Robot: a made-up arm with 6 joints.
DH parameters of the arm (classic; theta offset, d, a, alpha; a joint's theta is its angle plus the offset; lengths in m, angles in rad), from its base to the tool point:
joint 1: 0 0.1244 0 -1.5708
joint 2: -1.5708 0 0.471 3.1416
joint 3: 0 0 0 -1.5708
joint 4: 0 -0.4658 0 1.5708
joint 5: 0 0.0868 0 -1.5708
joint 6: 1.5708 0 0 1.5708
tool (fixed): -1.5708 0 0 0
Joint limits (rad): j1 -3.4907..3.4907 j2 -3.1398..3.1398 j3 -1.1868..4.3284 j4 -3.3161..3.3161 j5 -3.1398..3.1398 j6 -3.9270..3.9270
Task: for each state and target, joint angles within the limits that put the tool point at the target. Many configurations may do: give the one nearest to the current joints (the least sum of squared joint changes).
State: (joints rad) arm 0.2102 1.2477 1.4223 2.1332 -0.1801 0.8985
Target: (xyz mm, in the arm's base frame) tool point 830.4 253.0 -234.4
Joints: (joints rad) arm 0.2414 1.8672 1.2237 2.1451 -0.1801 0.8985
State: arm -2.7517 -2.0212 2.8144 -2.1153 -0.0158 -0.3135
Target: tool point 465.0 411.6 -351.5
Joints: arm -2.3488 -1.6308 2.9207 -2.0807 -0.0158 -0.3135
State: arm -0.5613 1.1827 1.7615 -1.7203 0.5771 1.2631
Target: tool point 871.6 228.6 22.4
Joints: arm 0.2366 1.3988 1.1832 -1.7787 0.5771 1.2631
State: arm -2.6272 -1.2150 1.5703 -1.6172 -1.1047 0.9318
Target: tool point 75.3 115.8 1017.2
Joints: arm -2.2520 -0.4503 1.1590 -1.4037 -1.1047 0.9318
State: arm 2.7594 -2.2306 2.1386 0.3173 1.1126 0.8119
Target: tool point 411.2 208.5 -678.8
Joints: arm 3.4274 -2.4495 1.8833 0.2488 1.1126 0.8119
